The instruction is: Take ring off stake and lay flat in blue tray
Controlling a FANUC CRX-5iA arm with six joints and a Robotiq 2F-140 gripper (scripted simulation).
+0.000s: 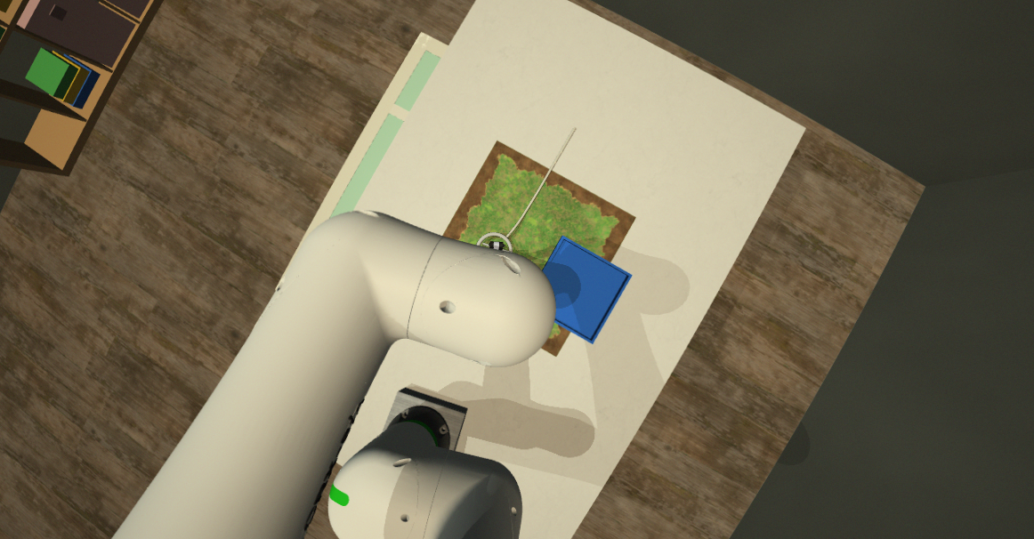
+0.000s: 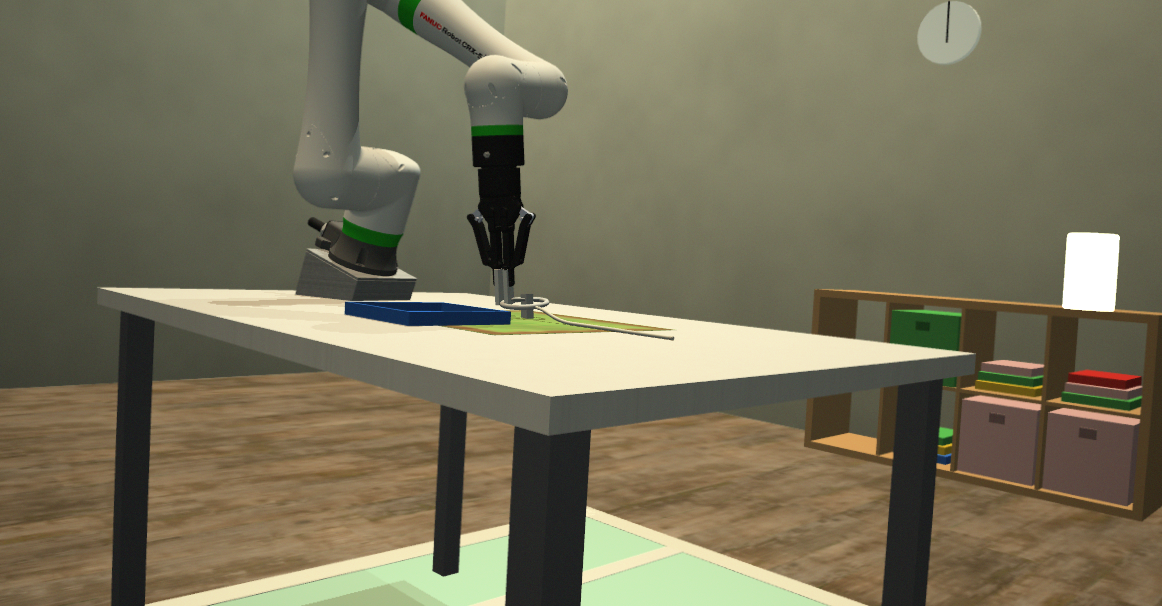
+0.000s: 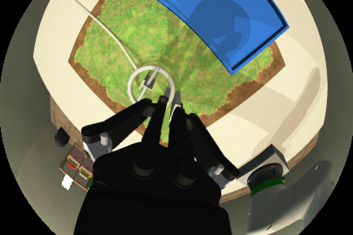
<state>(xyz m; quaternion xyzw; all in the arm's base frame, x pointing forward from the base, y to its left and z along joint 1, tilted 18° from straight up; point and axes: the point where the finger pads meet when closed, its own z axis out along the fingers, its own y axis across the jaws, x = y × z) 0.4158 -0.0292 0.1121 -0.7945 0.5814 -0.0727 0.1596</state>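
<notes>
The blue tray lies 2 cm ahead of my hand, 21 cm to the right of it and 5 cm below it. The rest, counted from my hand: short grey stake: 5 cm ahead, 1 cm to the left, 3 cm below; grass mat: 7 cm ahead, 5 cm to the right, 7 cm below; ring: 4 cm ahead, 2 cm to the left, 3 cm below.
</notes>
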